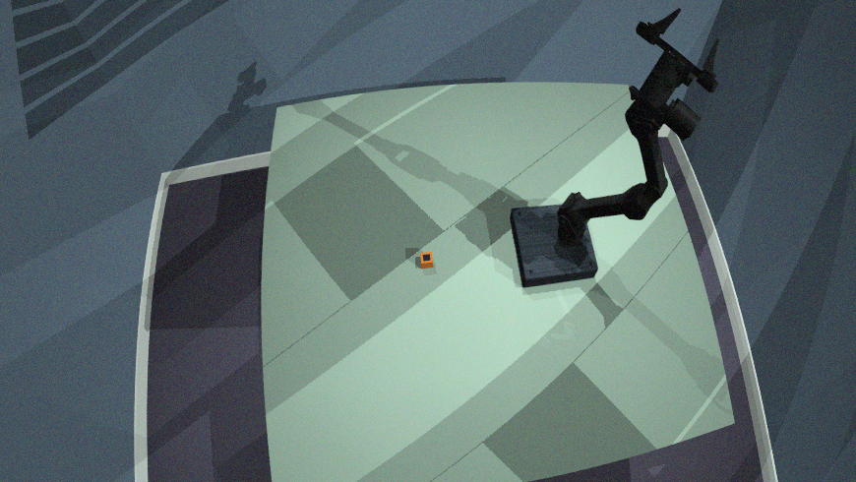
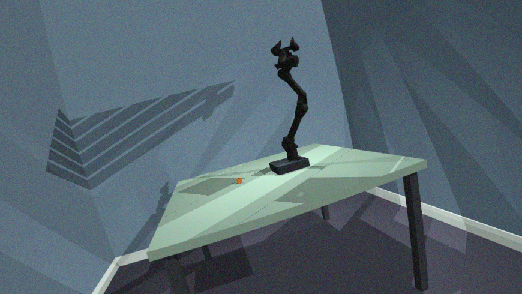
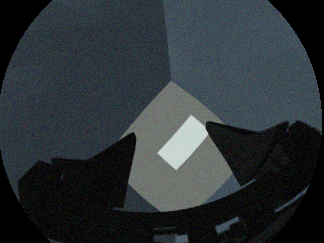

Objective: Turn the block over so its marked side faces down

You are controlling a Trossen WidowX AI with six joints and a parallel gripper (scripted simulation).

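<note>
The orange block lies 81 cm below my gripper tip and 53 cm ahead of it.
</note>
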